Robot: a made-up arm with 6 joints. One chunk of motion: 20 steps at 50 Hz.
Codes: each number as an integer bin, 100 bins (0 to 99) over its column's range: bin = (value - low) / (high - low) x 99, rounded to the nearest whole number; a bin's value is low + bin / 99 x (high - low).
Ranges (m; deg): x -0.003..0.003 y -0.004..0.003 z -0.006..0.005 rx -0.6..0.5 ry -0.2..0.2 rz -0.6..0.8
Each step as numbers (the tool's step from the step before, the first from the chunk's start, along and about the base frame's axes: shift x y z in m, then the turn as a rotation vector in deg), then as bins.
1 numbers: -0.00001 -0.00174 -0.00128 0.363 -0.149 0.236
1 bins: 49 32 42 87 13 59
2 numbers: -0.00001 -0.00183 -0.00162 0.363 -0.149 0.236
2 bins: 49 31 39 87 13 59
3 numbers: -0.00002 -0.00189 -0.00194 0.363 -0.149 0.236
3 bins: 49 30 37 87 13 59
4 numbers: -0.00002 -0.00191 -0.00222 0.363 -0.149 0.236
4 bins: 49 30 34 87 13 59
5 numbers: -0.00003 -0.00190 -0.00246 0.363 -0.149 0.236
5 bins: 49 30 32 87 13 59
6 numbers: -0.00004 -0.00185 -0.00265 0.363 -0.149 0.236
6 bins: 49 30 30 87 13 59
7 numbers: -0.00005 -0.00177 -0.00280 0.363 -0.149 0.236
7 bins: 49 32 29 87 13 59
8 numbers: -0.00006 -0.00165 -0.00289 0.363 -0.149 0.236
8 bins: 49 33 28 87 13 59
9 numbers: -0.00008 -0.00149 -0.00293 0.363 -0.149 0.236
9 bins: 48 35 28 87 13 59
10 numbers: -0.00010 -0.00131 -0.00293 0.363 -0.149 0.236
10 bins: 48 38 28 87 13 59
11 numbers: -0.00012 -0.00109 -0.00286 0.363 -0.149 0.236
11 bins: 48 41 28 87 13 59
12 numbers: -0.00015 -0.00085 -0.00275 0.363 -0.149 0.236
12 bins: 47 45 29 87 13 59
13 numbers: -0.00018 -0.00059 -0.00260 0.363 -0.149 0.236
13 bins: 47 48 31 87 13 59
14 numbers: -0.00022 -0.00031 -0.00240 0.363 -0.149 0.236
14 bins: 46 52 32 87 13 59
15 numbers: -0.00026 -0.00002 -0.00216 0.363 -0.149 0.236
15 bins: 45 56 35 87 13 59
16 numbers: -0.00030 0.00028 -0.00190 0.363 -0.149 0.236
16 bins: 45 61 37 87 13 59
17 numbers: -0.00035 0.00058 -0.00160 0.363 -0.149 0.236
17 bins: 44 65 40 87 13 59
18 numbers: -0.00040 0.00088 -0.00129 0.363 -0.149 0.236
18 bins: 43 69 42 87 13 59
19 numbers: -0.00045 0.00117 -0.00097 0.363 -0.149 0.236
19 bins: 42 73 45 87 13 59
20 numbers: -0.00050 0.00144 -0.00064 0.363 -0.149 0.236
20 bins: 41 77 48 87 13 59
